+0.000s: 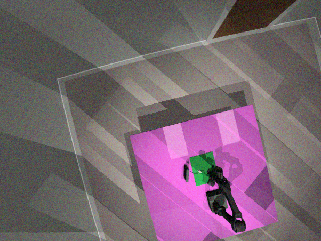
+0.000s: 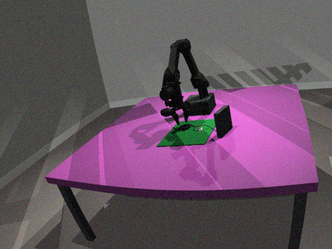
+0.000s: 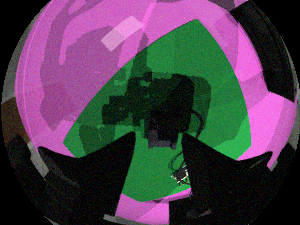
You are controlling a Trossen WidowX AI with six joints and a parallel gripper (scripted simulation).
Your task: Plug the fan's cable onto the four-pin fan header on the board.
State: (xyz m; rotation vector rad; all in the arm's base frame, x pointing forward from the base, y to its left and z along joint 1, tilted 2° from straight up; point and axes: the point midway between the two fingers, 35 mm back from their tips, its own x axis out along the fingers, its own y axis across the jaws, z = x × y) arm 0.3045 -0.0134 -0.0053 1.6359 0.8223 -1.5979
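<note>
Now: the dark plug 20 mm below my gripper tip and 10 mm to the left of it. The rest, counted from my gripper tip: black fan: 240 mm to the left, 40 mm ahead, 20 mm above; green board: 50 mm to the left, 50 mm below, 30 mm ahead; fan header: 100 mm to the left, 40 mm below, 10 mm ahead.
</note>
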